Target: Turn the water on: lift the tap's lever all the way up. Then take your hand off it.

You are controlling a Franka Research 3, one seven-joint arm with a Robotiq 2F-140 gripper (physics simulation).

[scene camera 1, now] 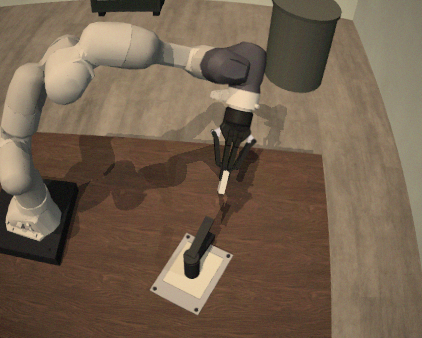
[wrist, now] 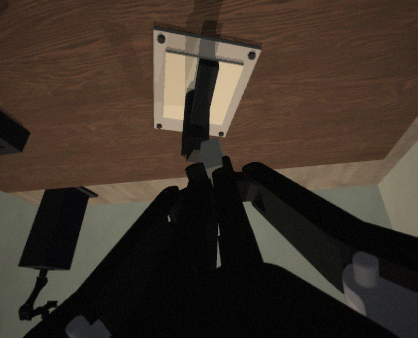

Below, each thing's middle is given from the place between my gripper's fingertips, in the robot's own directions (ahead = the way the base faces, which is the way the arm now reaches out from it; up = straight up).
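Scene:
From where my hand is, I find the light grey plate [scene camera 1: 161,288] 150 mm to the right of my hand and 80 mm behind it, and also 240 mm below it.

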